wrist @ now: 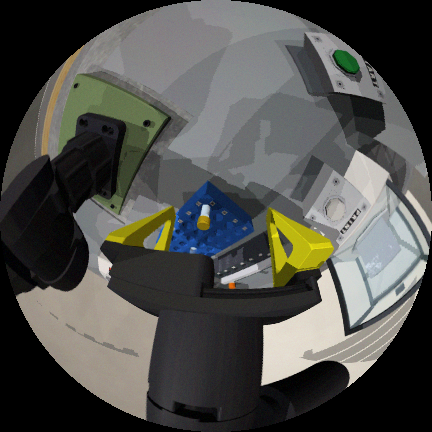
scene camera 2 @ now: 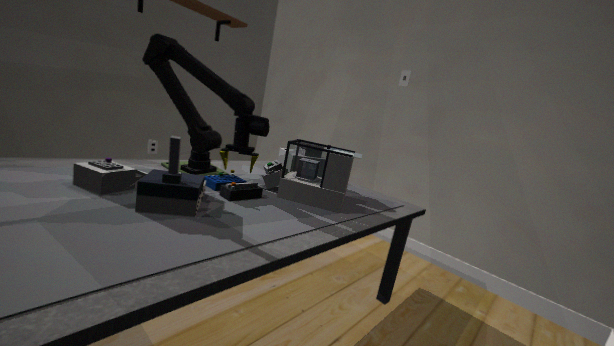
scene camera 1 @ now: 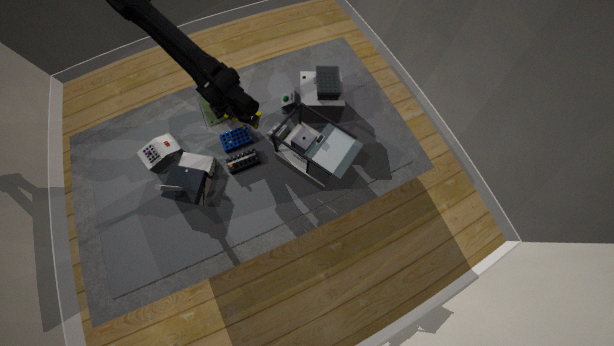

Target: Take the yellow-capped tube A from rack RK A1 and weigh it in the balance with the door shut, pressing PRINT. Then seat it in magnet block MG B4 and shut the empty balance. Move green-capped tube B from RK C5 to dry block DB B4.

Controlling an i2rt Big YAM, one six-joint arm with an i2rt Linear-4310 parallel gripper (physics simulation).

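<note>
My gripper (scene camera 1: 242,121) (scene camera 2: 238,171) (wrist: 219,211) is open and empty, above the blue rack (scene camera 1: 236,149) (scene camera 2: 220,184) (wrist: 239,221). The yellow-capped tube A (scene camera 2: 232,171) (wrist: 203,219) stands upright in the rack, below the space between the fingers. The green-capped tube B (scene camera 1: 228,139) (scene camera 2: 221,174) is in the rack too; its cap is hidden in the wrist view. A black block (scene camera 1: 243,162) (scene camera 2: 242,194) with an orange-capped tube, seemingly the magnet block, lies alongside. The balance (scene camera 1: 306,163) (scene camera 2: 310,193) has its top glass slid aside. The PRINT button (wrist: 335,209) is beside the balance.
A white unit (scene camera 1: 172,143) (scene camera 2: 100,183) with a purple-capped tube stands left; I cannot tell if it is the dry block. A dark-lidded box (scene camera 1: 185,182) (scene camera 2: 167,192) with an upright handle stands near it. A grey well block (scene camera 1: 328,81) and green START button (scene camera 1: 285,98) (wrist: 346,61) are behind the balance.
</note>
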